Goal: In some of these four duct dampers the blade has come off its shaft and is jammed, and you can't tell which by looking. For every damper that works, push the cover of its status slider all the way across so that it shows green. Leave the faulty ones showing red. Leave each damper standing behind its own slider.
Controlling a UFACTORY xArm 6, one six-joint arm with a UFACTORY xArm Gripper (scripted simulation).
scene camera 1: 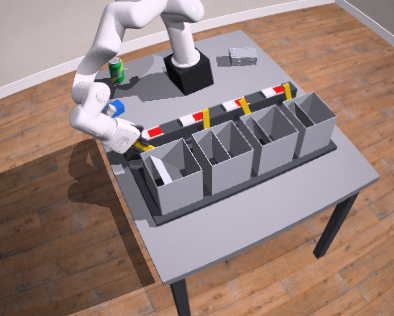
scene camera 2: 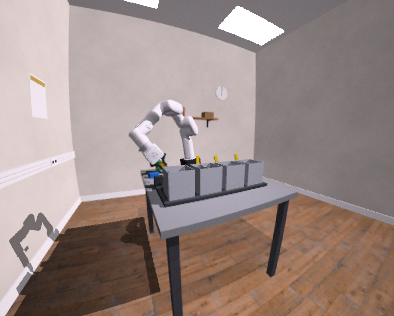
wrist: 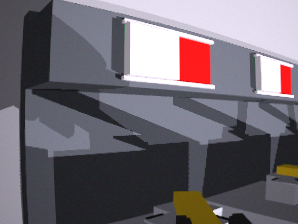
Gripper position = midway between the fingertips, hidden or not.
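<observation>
Visible: a slider cover [wrist: 149, 52]; also my gripper [scene camera 1: 144, 146].
</observation>
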